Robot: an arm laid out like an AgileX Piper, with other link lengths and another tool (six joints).
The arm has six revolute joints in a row. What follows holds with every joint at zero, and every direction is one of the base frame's. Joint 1 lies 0.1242 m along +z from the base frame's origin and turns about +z. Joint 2 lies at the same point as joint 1 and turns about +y. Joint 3 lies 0.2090 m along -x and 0.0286 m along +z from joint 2 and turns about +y. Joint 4 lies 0.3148 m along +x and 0.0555 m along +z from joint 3 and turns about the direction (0.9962, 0, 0.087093). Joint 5 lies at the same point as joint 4 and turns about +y. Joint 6 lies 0.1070 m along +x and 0.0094 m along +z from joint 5 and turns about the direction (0.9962, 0, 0.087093). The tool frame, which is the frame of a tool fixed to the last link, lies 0.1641 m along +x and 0.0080 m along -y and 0.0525 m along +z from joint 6; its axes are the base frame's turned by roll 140.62, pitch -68.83 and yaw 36.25 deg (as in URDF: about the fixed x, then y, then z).
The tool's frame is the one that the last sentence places.
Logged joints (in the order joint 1, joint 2, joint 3, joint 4, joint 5, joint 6), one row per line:
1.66 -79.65 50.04 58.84 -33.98 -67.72
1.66 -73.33 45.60 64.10 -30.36 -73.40
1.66 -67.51 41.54 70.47 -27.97 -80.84
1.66 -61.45 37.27 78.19 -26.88 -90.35
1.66 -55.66 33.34 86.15 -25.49 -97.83
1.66 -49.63 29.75 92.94 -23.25 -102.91
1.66 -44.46 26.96 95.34 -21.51 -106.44
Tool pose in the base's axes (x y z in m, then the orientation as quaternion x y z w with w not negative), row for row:
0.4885 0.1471 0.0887 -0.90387 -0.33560 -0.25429 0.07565
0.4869 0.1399 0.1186 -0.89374 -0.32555 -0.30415 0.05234
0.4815 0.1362 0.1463 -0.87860 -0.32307 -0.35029 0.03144
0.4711 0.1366 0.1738 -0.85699 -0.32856 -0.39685 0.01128
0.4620 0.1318 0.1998 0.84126 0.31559 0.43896 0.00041
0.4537 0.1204 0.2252 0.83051 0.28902 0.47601 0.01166
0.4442 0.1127 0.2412 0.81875 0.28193 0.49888 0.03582
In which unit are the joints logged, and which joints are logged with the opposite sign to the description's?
The joints are logged in degrees. Opposite sign: joint 2, joint 3, joint 5.
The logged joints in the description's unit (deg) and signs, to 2 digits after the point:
1.66 79.65 -50.04 58.84 33.98 -67.72
1.66 73.33 -45.60 64.10 30.36 -73.40
1.66 67.51 -41.54 70.47 27.97 -80.84
1.66 61.45 -37.27 78.19 26.88 -90.35
1.66 55.66 -33.34 86.15 25.49 -97.83
1.66 49.63 -29.75 92.94 23.25 -102.91
1.66 44.46 -26.96 95.34 21.51 -106.44

